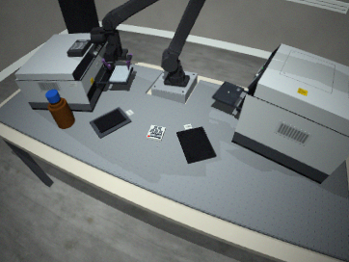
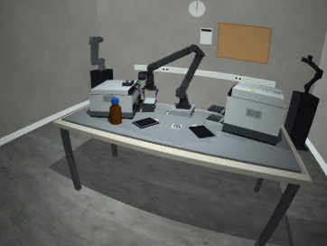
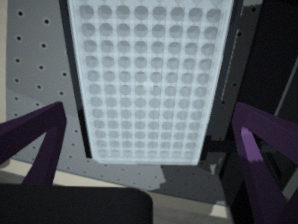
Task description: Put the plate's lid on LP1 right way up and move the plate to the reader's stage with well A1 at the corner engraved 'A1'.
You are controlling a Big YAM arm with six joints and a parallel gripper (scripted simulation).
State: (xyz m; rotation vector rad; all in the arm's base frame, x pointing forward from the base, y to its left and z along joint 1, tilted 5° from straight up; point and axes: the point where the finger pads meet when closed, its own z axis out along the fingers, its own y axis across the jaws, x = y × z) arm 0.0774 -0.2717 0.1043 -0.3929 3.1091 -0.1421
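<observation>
Now: hand 3 cm above the white multi-well plate. The rest, counted from my hand: label (17 cm ahead, 12 cm to the left, 12 cm below); lidded plate (25 cm ahead, 6 cm to the left, 11 cm below); LP1 pad (25 cm ahead, 6 cm to the left, 12 cm below).
</observation>
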